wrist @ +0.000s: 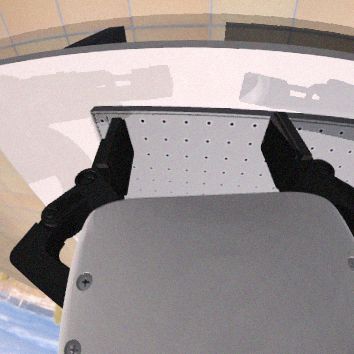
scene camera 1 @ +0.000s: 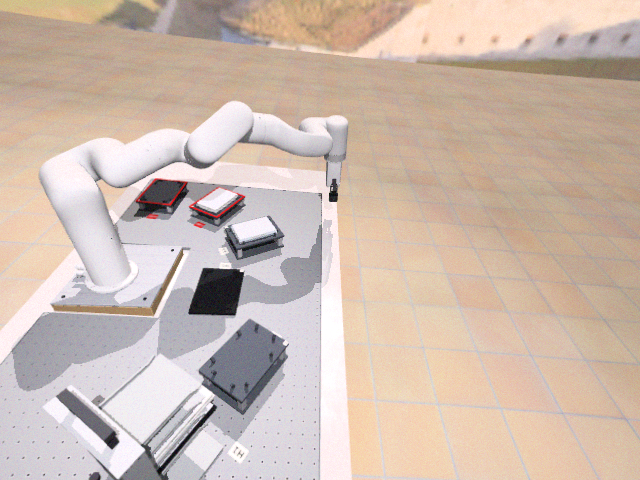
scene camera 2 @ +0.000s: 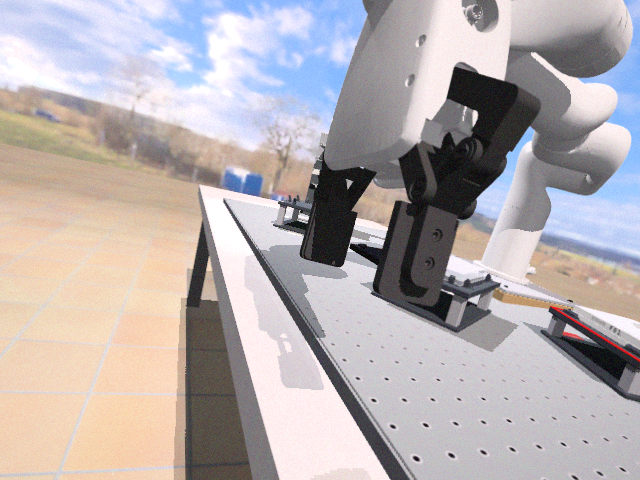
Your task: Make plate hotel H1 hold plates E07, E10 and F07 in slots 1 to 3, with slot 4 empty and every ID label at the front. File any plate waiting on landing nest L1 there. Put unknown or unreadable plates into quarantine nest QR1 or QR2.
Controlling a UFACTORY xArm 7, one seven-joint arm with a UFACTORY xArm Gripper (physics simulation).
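Where they show: gripper, between the fingertips: [wrist: 197,131] [scene camera 1: 332,192] [scene camera 2: 353,277]; arm's base, origin of its link: [scene camera 1: 113,276] [scene camera 2: 499,274].
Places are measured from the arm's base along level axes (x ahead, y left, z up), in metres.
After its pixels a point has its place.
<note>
My gripper [scene camera 1: 333,195] {z 0.066, x 0.636, y 0.403 m} [scene camera 2: 366,271] {z 0.066, x 0.636, y 0.403 m} [wrist: 197,131] {z 0.066, x 0.636, y 0.403 m} is open and empty, above the table's long edge, apart from the nests. Hotel H1 [scene camera 1: 152,397] {z 0.205, x 0.287, y -0.430 m} stands at the lower left in scene camera 1, with stacked light layers; its slots and IDs are not readable. A white plate [scene camera 1: 253,229] {z 0.045, x 0.363, y 0.185 m} [scene camera 2: 467,271] {z 0.045, x 0.370, y 0.240 m} sits on a grey nest [scene camera 1: 238,240] [scene camera 2: 454,308], whose label is unreadable. Another white plate [scene camera 1: 218,199] {z 0.035, x 0.219, y 0.361 m} [scene camera 2: 612,328] {z 0.031, x 0.256, y 0.361 m} sits on a red-rimmed quarantine nest [scene camera 1: 219,214] {z 0.020, x 0.234, y 0.290 m} [scene camera 2: 629,379] {z -0.002, x 0.298, y 0.409 m}; its ID begins with F, the rest is unclear. The other red-rimmed nest [scene camera 1: 162,191] {z 0.021, x 0.008, y 0.413 m} holds no plate.
A black flat pad [scene camera 1: 217,291] {z -0.008, x 0.286, y -0.037 m} lies between the grey nest and a dark pegged stand [scene camera 1: 245,356] {z 0.041, x 0.395, y -0.265 m} [scene camera 2: 294,207] {z 0.035, x 0.456, y -0.206 m}. The stand is beside the hotel. The arm's base plate [scene camera 1: 165,268] {z 0.005, x 0.128, y 0.034 m} is left of the pad. The table edge [scene camera 1: 336,361] {z -0.032, x 0.611, y -0.232 m} [scene camera 2: 248,330] {z -0.032, x 0.649, y 0.277 m} [wrist: 200,60] {z -0.032, x 0.652, y 0.404 m} drops to tiled floor.
</note>
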